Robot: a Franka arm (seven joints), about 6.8 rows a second.
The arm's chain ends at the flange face. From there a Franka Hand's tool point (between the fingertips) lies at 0.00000 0.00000 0.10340 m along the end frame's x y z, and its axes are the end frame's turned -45 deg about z.
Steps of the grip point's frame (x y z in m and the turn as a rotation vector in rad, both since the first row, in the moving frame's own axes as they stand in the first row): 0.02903 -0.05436 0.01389 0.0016 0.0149 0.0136; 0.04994 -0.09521 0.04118 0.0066 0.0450 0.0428; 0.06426 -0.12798 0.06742 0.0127 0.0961 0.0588; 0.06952 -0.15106 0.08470 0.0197 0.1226 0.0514; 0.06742 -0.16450 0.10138 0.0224 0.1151 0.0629; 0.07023 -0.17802 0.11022 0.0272 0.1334 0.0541
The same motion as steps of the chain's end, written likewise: -0.01889 -0.05777 0.01390 0.0117 0.0094 0.0136; -0.03490 -0.09893 0.04129 0.0365 0.0272 0.0428; -0.05138 -0.12818 0.06791 0.0769 0.0590 0.0588; -0.06543 -0.14579 0.08550 0.1006 0.0728 0.0514; -0.07572 -0.15418 0.10209 0.0972 0.0655 0.0629; -0.08427 -0.16405 0.11118 0.1136 0.0751 0.0541
